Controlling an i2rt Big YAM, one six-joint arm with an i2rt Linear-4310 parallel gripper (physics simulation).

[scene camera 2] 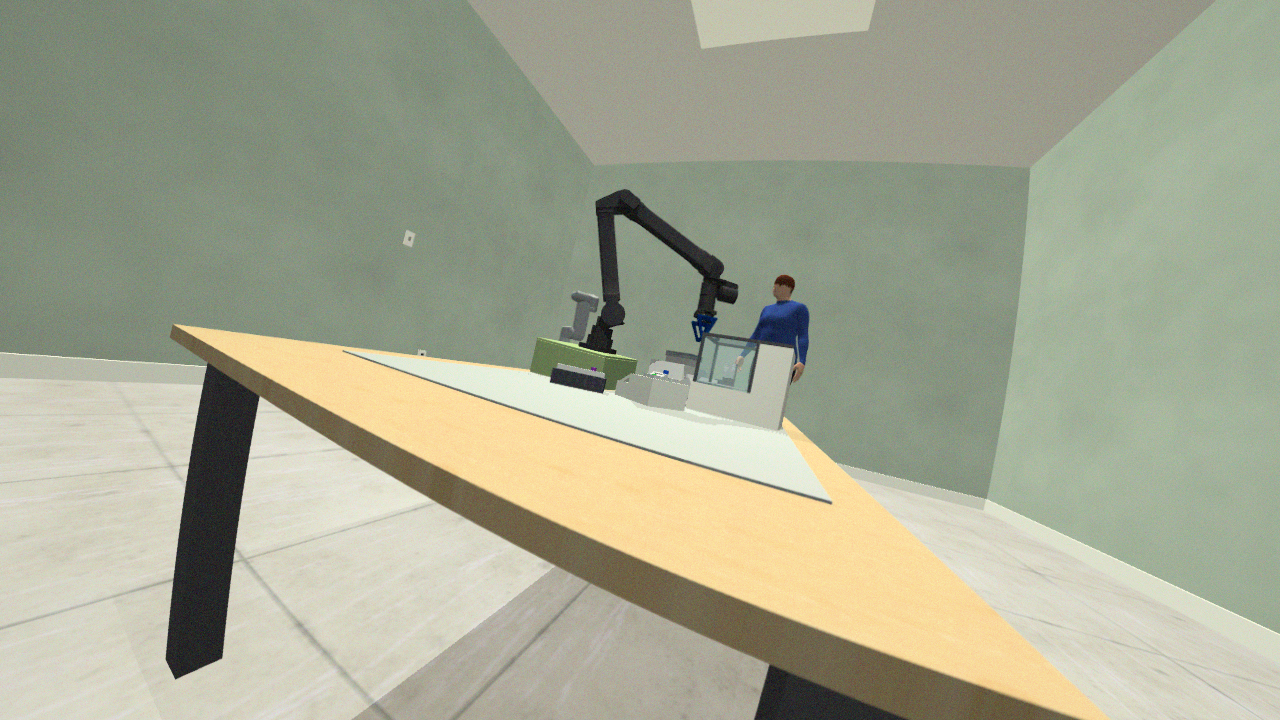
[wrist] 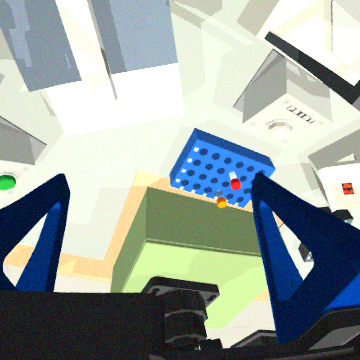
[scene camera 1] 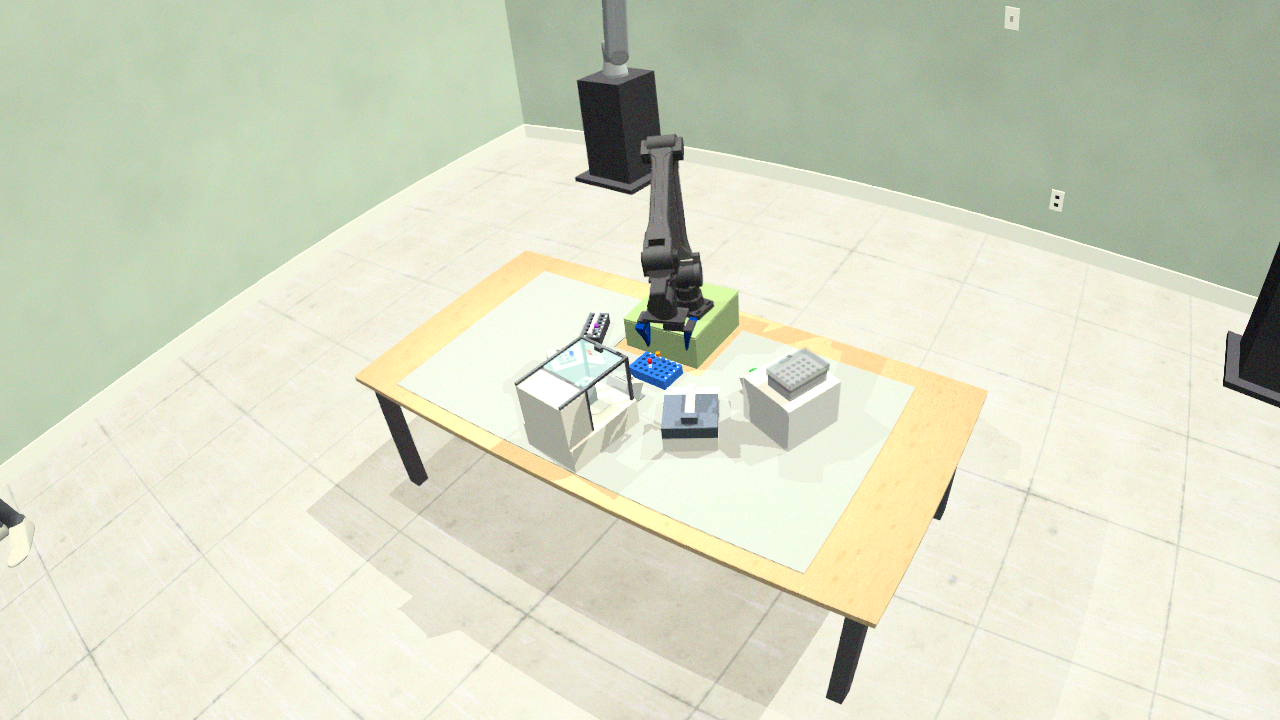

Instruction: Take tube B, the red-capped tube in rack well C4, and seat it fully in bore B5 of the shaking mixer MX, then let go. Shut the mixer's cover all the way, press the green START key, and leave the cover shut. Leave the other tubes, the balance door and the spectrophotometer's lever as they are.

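Where they show: gripper, fingertip midpoint: (scene camera 2: 700,340) (wrist: 160,181) (scene camera 1: 668,347); arm's base, link origin: (scene camera 2: 597,350) (wrist: 175,293) (scene camera 1: 690,307).
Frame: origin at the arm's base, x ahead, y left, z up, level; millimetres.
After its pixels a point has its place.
The red-capped tube (scene camera 1: 649,361) @(z -58, x 208, y 8 mm) (wrist: 235,184) @(z -56, x 205, y 6 mm) stands in the blue rack (scene camera 1: 666,375) @(z -81, x 209, y 67 mm) (wrist: 235,146) @(z -99, x 237, y 16 mm); the well labels are too small to read. My gripper (scene camera 1: 665,345) @(z 110, x 298, y 161 mm) (scene camera 2: 700,338) @(z 110, x 298, y 161 mm) (wrist: 160,181) @(z 110, x 298, y 161 mm) is open and empty, fingers wide apart, above the rack area. In the wrist view the tube lies between the fingertips' lines of sight, close to the right finger. The white mixer body (scene camera 1: 787,416) @(z 7, x 259, y 488 mm) stands right of the rack and carries a grey block with rows of holes (scene camera 1: 798,372). The green key (scene camera 1: 752,369) @(z -40, x 103, y 282 mm) (wrist: 7,181) @(z -41, x 107, y 280 mm) shows beside it. I cannot make out the cover's position.
An orange-capped tube (scene camera 1: 657,353) @(z -55, x 169, y 6 mm) (wrist: 221,202) @(z -56, x 168, y 6 mm) stands close by the red one. The spectrophotometer (scene camera 1: 690,415) @(z -8, x 369, y 275 mm) (wrist: 140,40) @(z -30, x 325, y 189 mm) has a white lever. The glass-walled balance (scene camera 1: 550,411) @(z 71, x 610, y 46 mm) (scene camera 2: 774,385) @(z -4, x 578, y -78 mm) stands left of it. A dark rack (scene camera 1: 596,327) (scene camera 2: 577,377) stands near the green base (scene camera 1: 716,317) @(z -7, x -8, y 87 mm) (wrist: 200,220) @(z -63, x 117, y 10 mm).
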